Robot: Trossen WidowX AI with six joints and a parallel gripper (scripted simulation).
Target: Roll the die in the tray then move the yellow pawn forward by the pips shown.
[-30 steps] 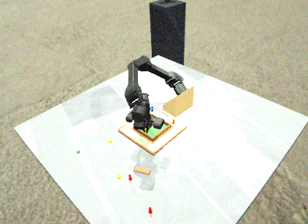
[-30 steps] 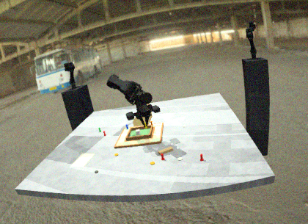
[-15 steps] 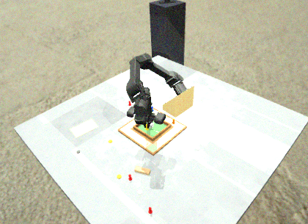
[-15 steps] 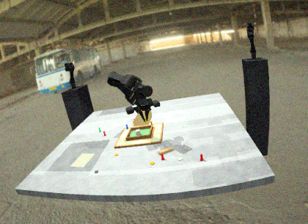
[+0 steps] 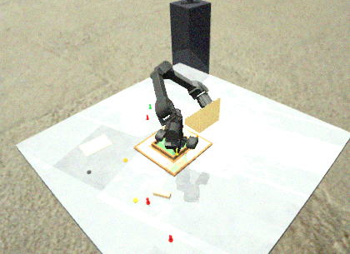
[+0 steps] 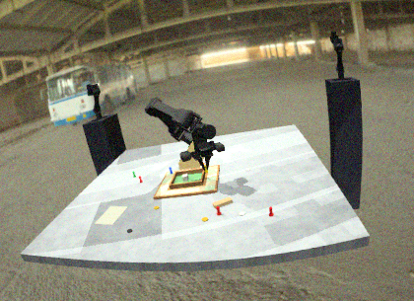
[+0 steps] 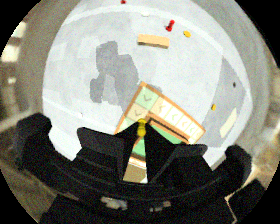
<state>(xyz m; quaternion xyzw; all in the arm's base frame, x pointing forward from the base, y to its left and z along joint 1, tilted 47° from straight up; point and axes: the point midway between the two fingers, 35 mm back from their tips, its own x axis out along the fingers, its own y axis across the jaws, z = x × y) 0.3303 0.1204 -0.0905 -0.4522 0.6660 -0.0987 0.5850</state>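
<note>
Now: gripper tip 1 cm below the yellow pawn. Round my gripper tip: green tray 6 cm behind, 12 cm to the right, 8 cm below; white die 6 cm behind, 13 cm to the right, 6 cm below; small wooden block 16 cm ahead, 9 cm to the left, 8 cm below.
</note>
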